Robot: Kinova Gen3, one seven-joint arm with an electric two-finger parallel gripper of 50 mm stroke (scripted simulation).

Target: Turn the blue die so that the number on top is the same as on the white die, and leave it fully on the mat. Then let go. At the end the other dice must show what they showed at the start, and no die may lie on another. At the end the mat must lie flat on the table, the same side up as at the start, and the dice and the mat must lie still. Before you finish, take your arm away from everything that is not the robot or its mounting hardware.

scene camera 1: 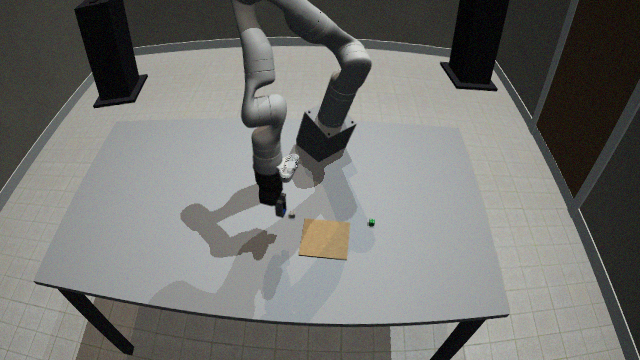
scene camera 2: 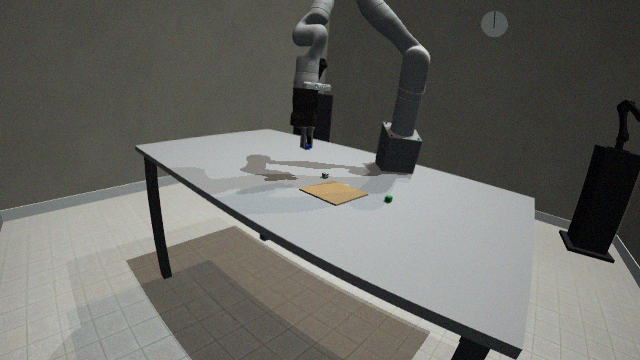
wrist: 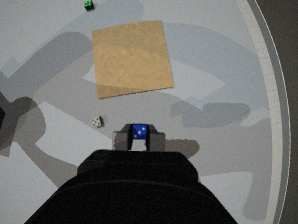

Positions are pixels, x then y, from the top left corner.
My gripper shows in scene camera 1, in scene camera 2 and in the wrist view (139, 133). A tan mat shows in scene camera 1, in scene camera 2 (335, 193) and in the wrist view. One and the same spot on my gripper: (scene camera 1: 281, 202) is (scene camera 2: 305, 127). One and the same spot on the tan mat: (wrist: 129, 58) is (scene camera 1: 323, 237).
